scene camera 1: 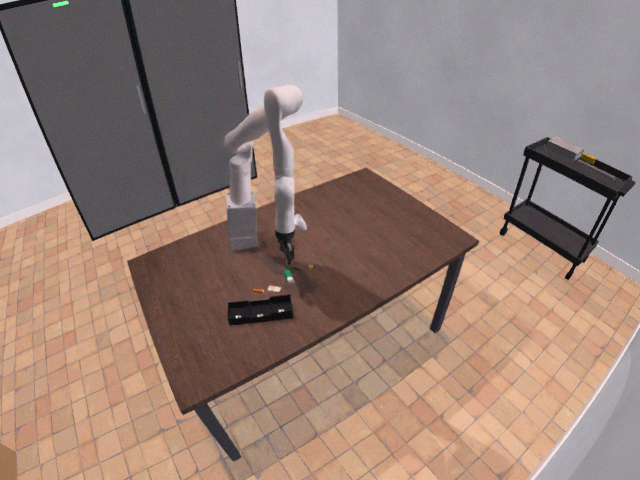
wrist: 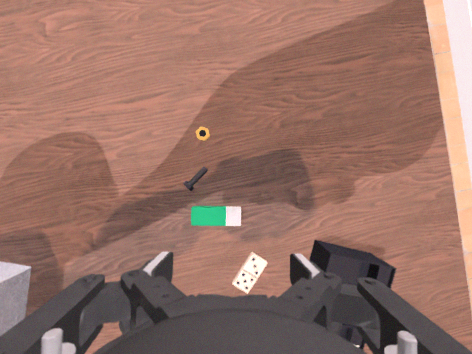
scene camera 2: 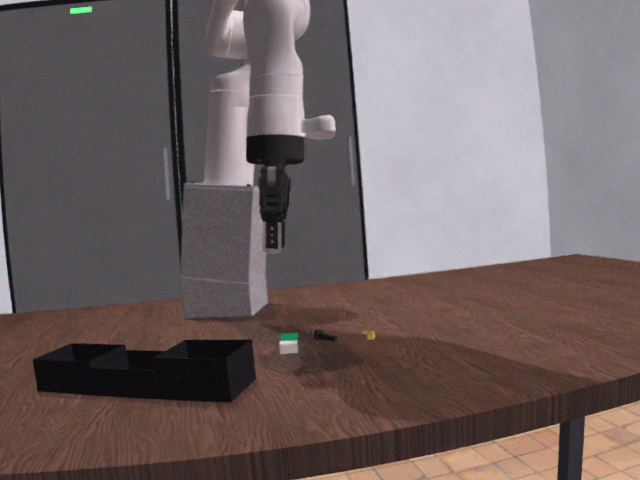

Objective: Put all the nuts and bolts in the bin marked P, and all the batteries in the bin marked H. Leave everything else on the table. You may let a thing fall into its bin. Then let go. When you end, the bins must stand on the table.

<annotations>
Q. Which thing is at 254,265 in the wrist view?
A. A white domino.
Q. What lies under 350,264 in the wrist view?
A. A three joined black bins.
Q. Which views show the three joined black bins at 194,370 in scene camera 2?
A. Scene camera 1, the wrist view and scene camera 2: all of them.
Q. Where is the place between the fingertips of my gripper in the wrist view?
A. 231,266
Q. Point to a three joined black bins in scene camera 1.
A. At 277,307
</annotations>
